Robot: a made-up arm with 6 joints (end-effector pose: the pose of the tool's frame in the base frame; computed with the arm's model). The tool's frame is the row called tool.
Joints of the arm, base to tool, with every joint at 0 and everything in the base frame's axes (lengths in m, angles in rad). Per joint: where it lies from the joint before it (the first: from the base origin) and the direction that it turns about. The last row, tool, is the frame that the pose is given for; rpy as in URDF.
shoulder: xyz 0 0 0.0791 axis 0 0 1
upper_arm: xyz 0 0 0 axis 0.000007 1 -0.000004
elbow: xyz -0.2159 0 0.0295 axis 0.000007 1 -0.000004
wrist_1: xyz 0.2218 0 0.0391 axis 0.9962 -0.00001 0.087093
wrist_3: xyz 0 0 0 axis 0.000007 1 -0.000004
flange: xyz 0.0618 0 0.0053 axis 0.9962 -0.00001 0.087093
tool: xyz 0 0 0 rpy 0 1.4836 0
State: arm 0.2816 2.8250 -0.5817 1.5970 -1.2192 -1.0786
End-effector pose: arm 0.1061 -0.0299 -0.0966 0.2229 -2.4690 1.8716
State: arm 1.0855 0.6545 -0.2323 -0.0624 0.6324 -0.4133
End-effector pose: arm 0.0487 0.0875 0.1277 -1.7718 1.8315 0.1983
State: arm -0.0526 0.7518 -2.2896 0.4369 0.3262 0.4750
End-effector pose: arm -0.1538 0.0166 0.5307 -0.0104 0.2864 0.8499
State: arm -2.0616 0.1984 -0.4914 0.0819 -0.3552 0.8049
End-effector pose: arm -0.0210 -0.0356 0.2935 0.8839 0.0594 -1.1188
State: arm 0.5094 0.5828 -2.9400 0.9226 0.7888 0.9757
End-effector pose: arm -0.3358 -0.1473 0.4000 -0.8104 0.0963 2.0365
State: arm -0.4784 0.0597 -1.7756 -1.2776 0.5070 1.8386
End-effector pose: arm -0.2694 0.1071 0.3900 0.3781 -0.3100 0.1372
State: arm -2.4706 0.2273 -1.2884 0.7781 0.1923 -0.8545
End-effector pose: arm 0.0811 0.0537 0.4212 0.6189 0.4311 -2.4295
